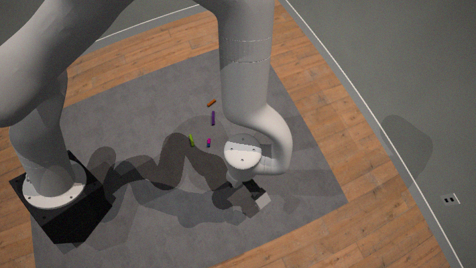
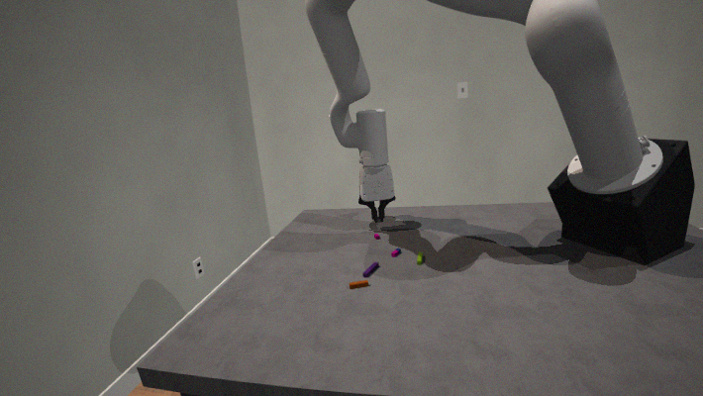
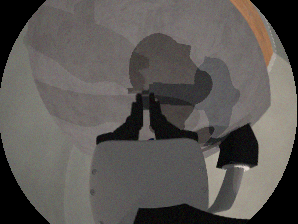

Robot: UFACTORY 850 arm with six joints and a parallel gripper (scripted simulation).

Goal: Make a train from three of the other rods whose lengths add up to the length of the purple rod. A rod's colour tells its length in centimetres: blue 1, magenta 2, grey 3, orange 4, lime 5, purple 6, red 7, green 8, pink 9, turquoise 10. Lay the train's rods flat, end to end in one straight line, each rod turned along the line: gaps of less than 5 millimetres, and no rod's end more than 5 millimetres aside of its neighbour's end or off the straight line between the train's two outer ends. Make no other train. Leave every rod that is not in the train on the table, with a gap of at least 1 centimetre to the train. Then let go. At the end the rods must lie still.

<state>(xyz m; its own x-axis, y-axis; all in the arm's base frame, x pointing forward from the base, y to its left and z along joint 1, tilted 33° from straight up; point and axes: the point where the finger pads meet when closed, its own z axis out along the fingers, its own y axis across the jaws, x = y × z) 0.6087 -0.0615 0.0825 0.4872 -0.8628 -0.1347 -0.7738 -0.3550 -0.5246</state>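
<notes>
Now: hand 110 mm past the blue rod, 150 mm to the right of it and 40 mm above it. From my hand the other things lie so: grey rod: 20 mm below; lime rod: 180 mm behind, 190 mm to the left, 40 mm below; purple rod: 80 mm behind, 270 mm to the left, 40 mm below.
</notes>
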